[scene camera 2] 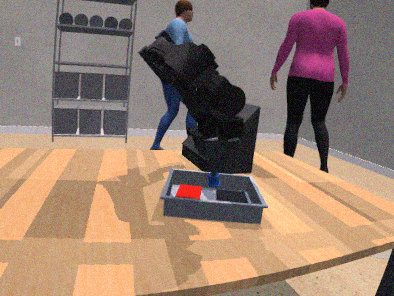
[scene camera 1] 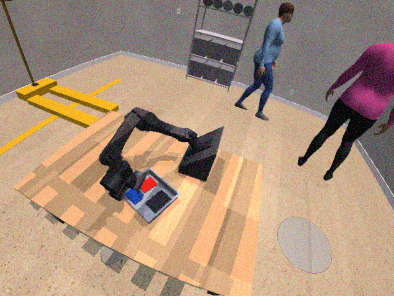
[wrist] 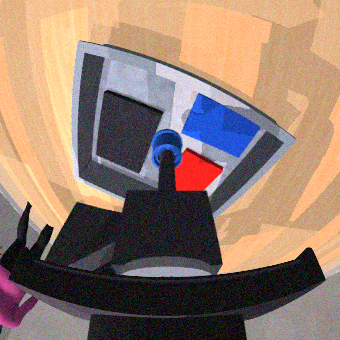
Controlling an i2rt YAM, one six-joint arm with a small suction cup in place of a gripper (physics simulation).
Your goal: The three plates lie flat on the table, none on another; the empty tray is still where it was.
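Frame: origin at the arm's base, x back, y down, z right, level; millimetres.
Where they show: hand, its tool point: [scene camera 2: 214, 184] [scene camera 1: 141, 195] [wrist: 166, 142]; arm's base, origin of its link: [scene camera 1: 199, 148] [wrist: 101, 271].
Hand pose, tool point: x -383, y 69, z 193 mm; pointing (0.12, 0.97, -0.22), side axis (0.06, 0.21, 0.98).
Note:
Each offset is from my tool point to the centre of the thing. Level surfaces: height alone.
The grey tray {dx +46, dy +46, dz -22 mm} [scene camera 1: 164, 208] [scene camera 2: 212, 211] [wrist: 77, 115] stands upright on the table and holds all three plates, lying flat and apart. The red plate {dx +107, dy +64, dz +17 mm} [scene camera 1: 148, 184] [scene camera 2: 189, 191] [wrist: 197, 172] lies beside the blue plate {dx +12, dy +64, dz +55 mm} [scene camera 1: 134, 196] [wrist: 220, 125]. The black plate {dx +36, dy +64, dz -81 mm} [scene camera 1: 158, 201] [scene camera 2: 231, 195] [wrist: 127, 132] lies on the tray's other side. The blue plate does not show in scene camera 2. My suction cup [scene camera 2: 214, 180] [wrist: 167, 148] is open, with nothing on it. It hangs low over the tray, between the black and red plates in the wrist view; its exact height is unclear.
The arm's black wedge-shaped base [scene camera 1: 194, 162] [scene camera 2: 250, 135] stands on the wooden table {dy +71 mm} [scene camera 1: 240, 200] [scene camera 2: 60, 210] behind the tray. Beyond the table are a person in blue [scene camera 1: 269, 45], a person in pink [scene camera 1: 370, 80], a shelf rack and a yellow floor frame [scene camera 1: 65, 106].

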